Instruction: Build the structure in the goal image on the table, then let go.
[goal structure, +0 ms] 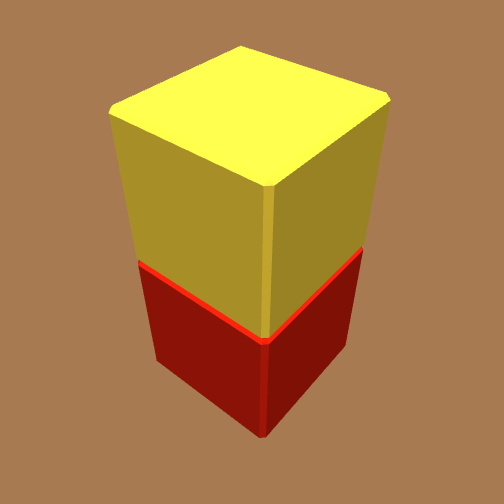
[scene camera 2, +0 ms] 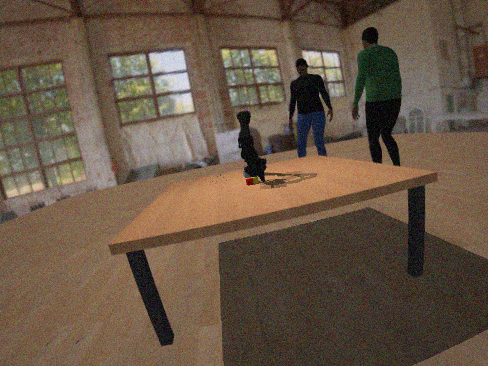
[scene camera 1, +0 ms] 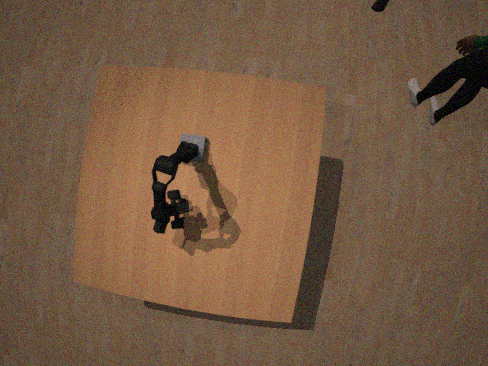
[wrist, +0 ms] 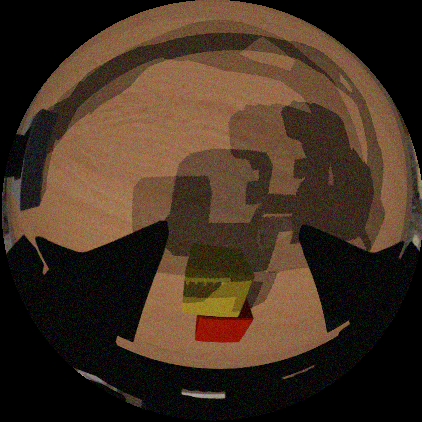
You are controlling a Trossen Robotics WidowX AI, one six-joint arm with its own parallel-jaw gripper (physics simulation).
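Frame: origin at the arm's base, x up, y right, z ahead, level; metres.
Where they show: gripper, fingertip midpoint: (scene camera 2: 260, 181) (wrist: 238, 230); arm's base, origin of the base link: (scene camera 1: 191, 150).
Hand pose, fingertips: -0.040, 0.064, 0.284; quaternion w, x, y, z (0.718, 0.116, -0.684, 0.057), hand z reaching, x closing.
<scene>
Each offset is from my fingertips to the centre of the thing, as dx, dy, dz. Level surfaces: height alone.
A yellow block @(+0.014, +0.029, -0.012) (wrist: 217, 292) (scene camera 2: 256, 180) and a red block @(+0.014, +0.064, -0.003) (wrist: 220, 329) (scene camera 2: 250, 181) are on the table, side by side and touching or nearly so. In the wrist view the yellow block is above the red one in the picture, and shadow covers part of it. My gripper (wrist: 238, 230) (scene camera 1: 176, 209) is open and empty, low over the table, with its black fingers left and right of the blocks in the wrist view. In scene camera 2 the hand partly hides the yellow block. The blocks are hidden in scene camera 1.
The arm's grey base (scene camera 1: 199, 142) (wrist: 36, 160) stands on the wooden table @(dx -0.003) (scene camera 1: 260, 150) (scene camera 2: 210, 205). Arm shadows fall around the blocks. Two people, one in black (scene camera 2: 309, 92) and one in green (scene camera 2: 382, 75), stand beyond the table.
</scene>
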